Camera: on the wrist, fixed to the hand. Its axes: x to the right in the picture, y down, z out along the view.
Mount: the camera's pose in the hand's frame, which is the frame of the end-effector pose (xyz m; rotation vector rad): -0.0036 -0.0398 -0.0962 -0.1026 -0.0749 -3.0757
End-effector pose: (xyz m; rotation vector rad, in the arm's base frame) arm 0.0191 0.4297 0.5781 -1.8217 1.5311 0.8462
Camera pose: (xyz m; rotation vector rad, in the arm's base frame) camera 0.0665 0.3622 0.6418 -1.5799 -1.8038 -0.6747
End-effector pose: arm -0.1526 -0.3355 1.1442 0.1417 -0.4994 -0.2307
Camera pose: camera -0.1160 -0.3655 1.0514 -0.6359 -0.1265 2.8958
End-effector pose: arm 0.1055 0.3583 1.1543 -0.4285 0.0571 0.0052
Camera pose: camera 0.0974 0.2822 1.0837 -0.2084 -0.7266 -2.9935
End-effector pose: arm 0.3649 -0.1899 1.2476 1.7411 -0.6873 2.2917
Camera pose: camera 0.2995 -0.1099 1.2343 0.5717 1.1853 -0.1910
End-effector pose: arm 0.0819 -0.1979 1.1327 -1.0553 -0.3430 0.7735
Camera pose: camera 0.1529 -0.2734 1.1224 0.3240 -1.3485 -1.9597
